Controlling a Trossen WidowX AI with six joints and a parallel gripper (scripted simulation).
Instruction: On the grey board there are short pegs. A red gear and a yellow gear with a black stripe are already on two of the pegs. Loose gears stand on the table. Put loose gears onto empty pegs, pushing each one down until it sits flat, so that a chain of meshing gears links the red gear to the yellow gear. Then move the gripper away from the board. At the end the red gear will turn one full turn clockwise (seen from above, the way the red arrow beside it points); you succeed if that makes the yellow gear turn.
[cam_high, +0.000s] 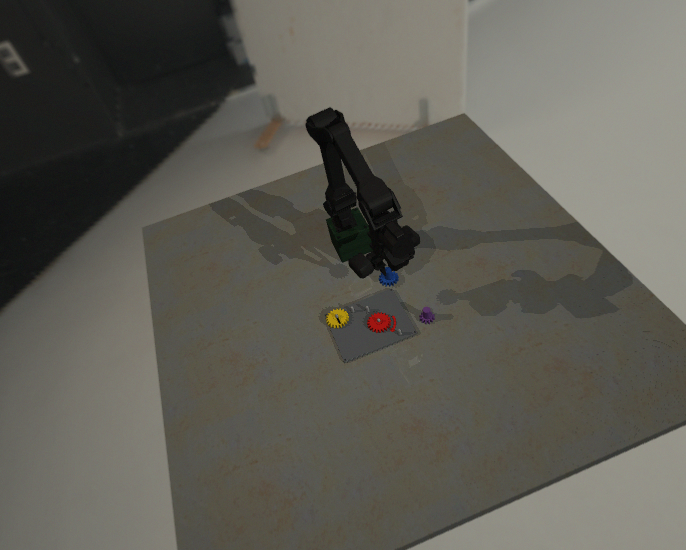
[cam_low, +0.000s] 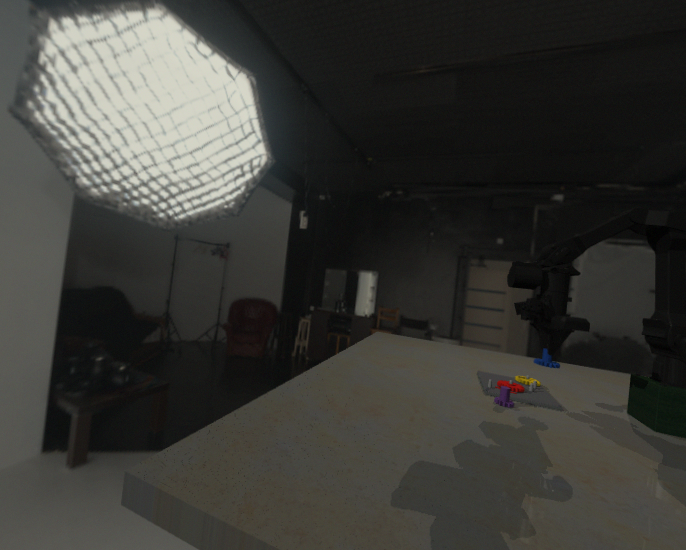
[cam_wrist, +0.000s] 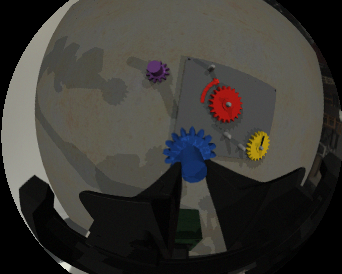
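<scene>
My gripper tip is now 110 mm above the red gear, 60 mm to the left of it and 60 mm short of it. Also, from my gripper tip: purple gear 110 mm below, 100 mm ahead, 70 mm to the left; red arrow 120 mm below, 80 mm ahead, 30 mm to the right; blue gear 10 mm below.
</scene>
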